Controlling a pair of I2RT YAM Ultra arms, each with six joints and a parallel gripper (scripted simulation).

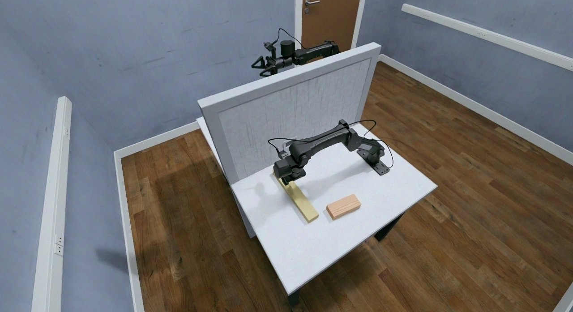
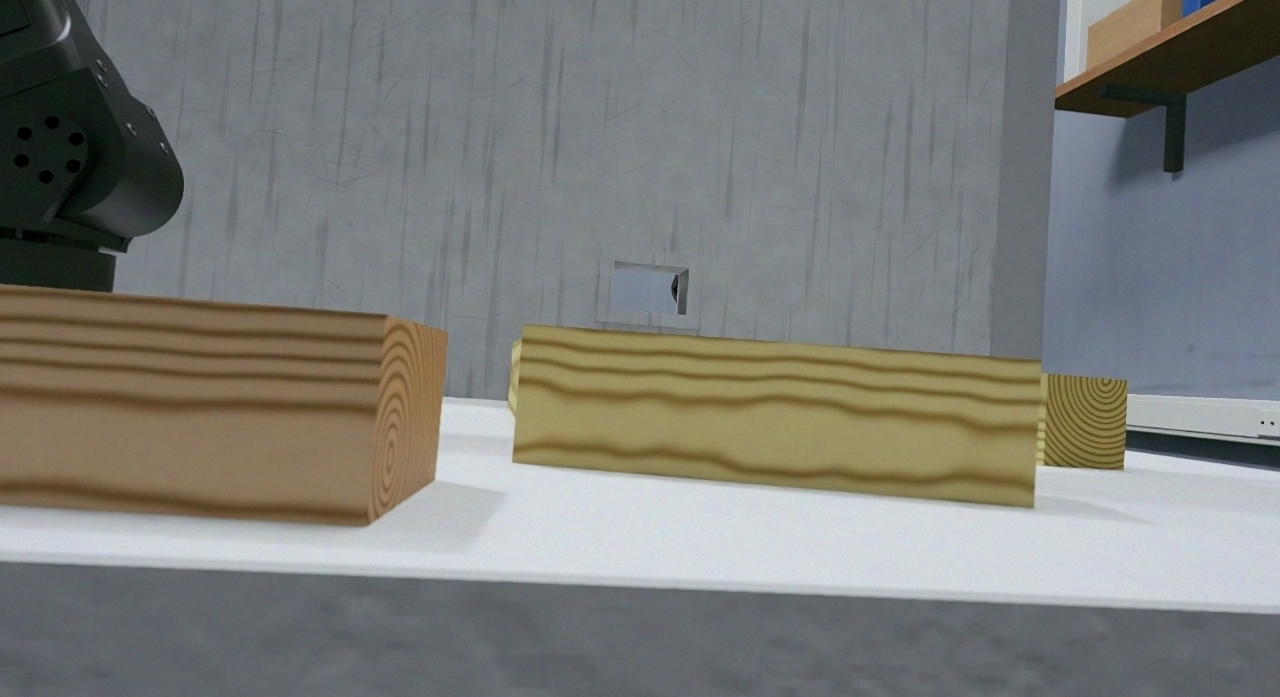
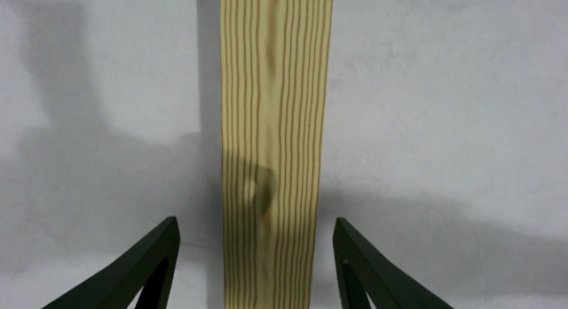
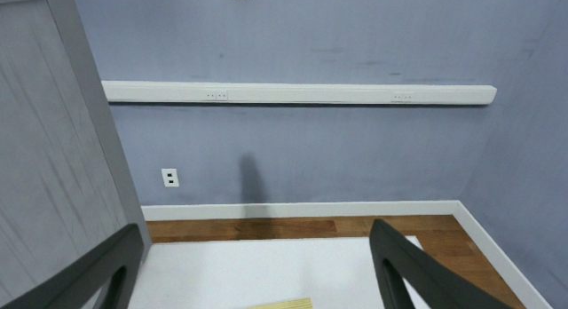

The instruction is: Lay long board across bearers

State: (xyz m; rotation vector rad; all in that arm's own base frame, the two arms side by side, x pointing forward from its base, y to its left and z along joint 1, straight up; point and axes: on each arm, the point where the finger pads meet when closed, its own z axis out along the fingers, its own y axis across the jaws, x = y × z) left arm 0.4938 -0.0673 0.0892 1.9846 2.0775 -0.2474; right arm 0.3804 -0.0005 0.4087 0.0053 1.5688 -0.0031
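The long pale board lies 4 cm to the left of my left hand and 7 cm below it. The rest, counted from my left hand: brown offcut 15 cm behind, 23 cm to the left, 7 cm below; pale wooden bearer 4 cm ahead, 43 cm to the right, 7 cm below.
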